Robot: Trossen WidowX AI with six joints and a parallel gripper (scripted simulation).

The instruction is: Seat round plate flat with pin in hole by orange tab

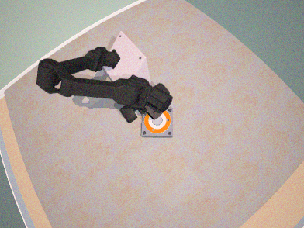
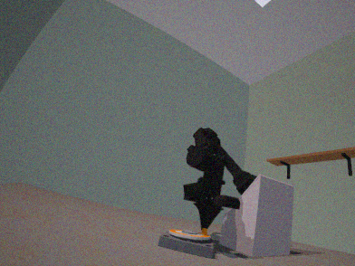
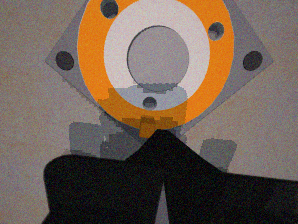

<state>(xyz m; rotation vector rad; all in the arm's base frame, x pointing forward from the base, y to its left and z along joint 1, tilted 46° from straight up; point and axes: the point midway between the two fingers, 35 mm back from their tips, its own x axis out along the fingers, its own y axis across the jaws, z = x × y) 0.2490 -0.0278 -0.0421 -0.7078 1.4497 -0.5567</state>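
Right now the round plate is 30 mm ahead of my gripper tip, 10 mm to the left of it and 10 mm below it. Also, from my gripper tip: square grey base (50 mm ahead, 20 mm below, 10 mm to the left).
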